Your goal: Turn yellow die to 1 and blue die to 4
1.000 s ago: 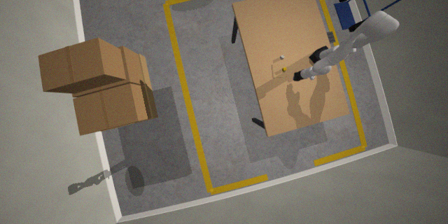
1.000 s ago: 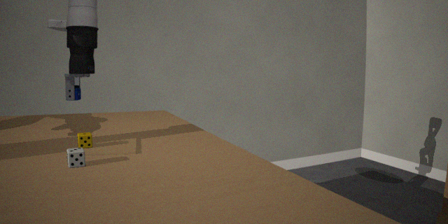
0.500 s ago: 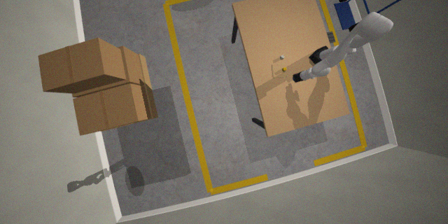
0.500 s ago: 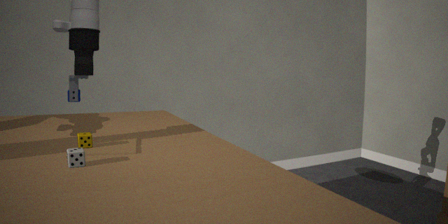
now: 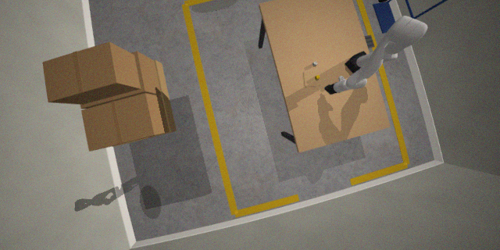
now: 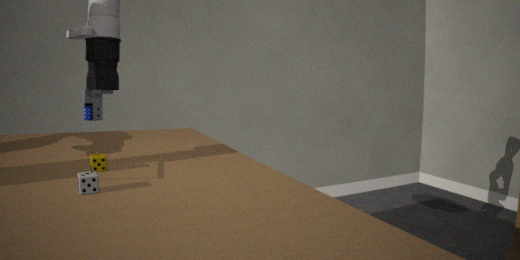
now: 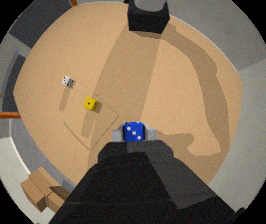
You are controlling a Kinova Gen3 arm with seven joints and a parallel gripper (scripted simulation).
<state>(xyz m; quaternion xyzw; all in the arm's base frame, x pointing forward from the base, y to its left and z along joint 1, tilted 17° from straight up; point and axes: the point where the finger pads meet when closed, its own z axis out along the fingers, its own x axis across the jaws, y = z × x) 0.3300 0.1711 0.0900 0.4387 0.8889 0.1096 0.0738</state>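
My gripper is now 7 cm short of the tan mat, 12 cm to the left of it and 11 cm above it. The rest, counted from my hand: white die (2 cm ahead, 26 cm to the right, 9 cm below); then yellow die (2 cm ahead, 13 cm to the right, 9 cm below); then blue die (right at my hand).
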